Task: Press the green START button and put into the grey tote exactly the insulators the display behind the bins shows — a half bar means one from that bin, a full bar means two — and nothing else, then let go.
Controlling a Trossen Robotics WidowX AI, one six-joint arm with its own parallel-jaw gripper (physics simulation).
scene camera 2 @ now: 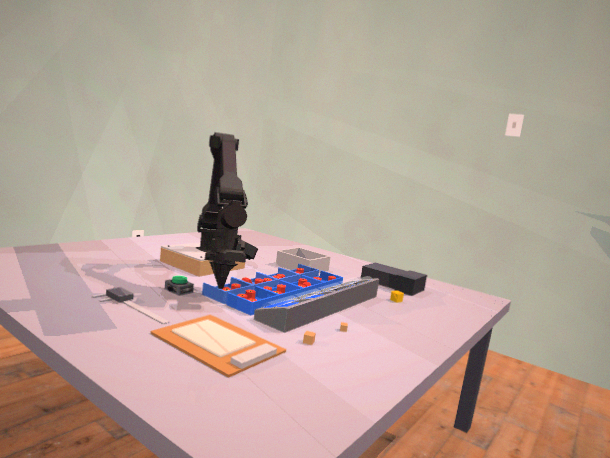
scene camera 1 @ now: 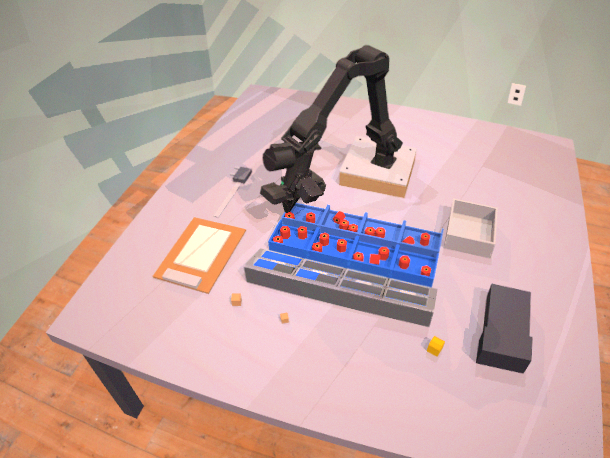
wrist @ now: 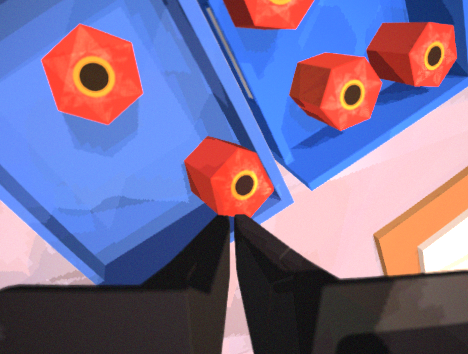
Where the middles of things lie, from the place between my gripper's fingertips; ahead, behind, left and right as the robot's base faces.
The grey tote (scene camera 1: 471,229) lies 480 mm to the left of my hand, 190 mm behind it and 10 mm below it. Also, from my hand: black box (scene camera 1: 505,343) (640 mm to the left, 100 mm ahead, 10 mm below).
